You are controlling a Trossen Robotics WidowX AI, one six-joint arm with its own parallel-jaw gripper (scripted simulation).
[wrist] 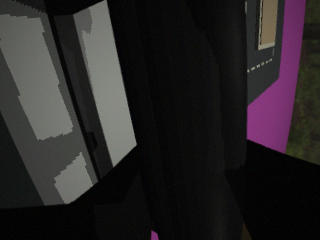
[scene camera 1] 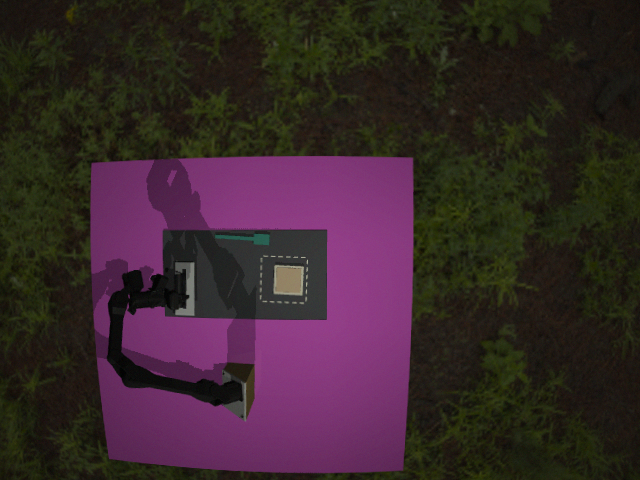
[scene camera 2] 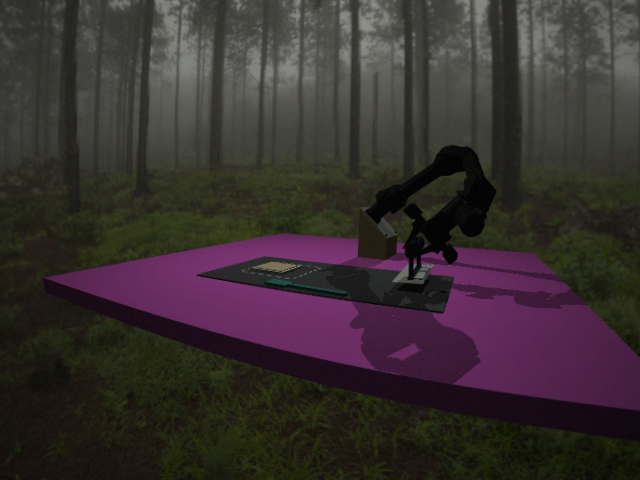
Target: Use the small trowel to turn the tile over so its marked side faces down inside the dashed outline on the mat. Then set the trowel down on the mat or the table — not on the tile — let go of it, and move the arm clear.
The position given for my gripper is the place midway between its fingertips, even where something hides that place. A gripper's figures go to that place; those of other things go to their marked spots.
My gripper [scene camera 1: 187, 295]: 138 cm from the lens. A cream tile [scene camera 1: 288, 280]: 135 cm from the lens. A dark mat [scene camera 1: 227, 276]: 140 cm from the lens.
